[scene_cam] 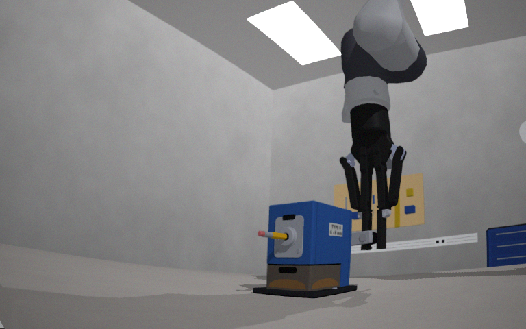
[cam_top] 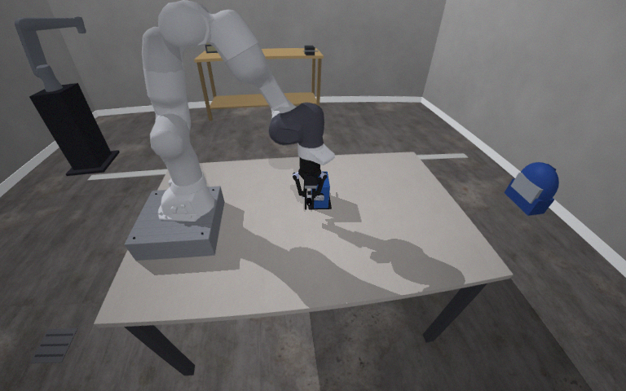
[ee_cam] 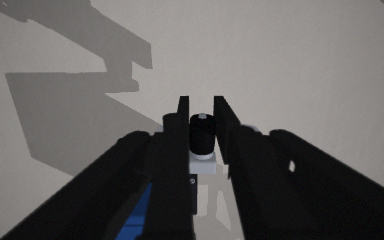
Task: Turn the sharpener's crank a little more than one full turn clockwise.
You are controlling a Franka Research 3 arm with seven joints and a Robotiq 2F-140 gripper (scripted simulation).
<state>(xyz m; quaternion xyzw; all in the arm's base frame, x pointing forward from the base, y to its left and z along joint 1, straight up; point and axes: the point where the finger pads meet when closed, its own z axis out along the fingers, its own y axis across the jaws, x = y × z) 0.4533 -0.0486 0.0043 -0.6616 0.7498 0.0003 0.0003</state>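
My hand is 1 cm to the right of the black knob and 1 cm above it.
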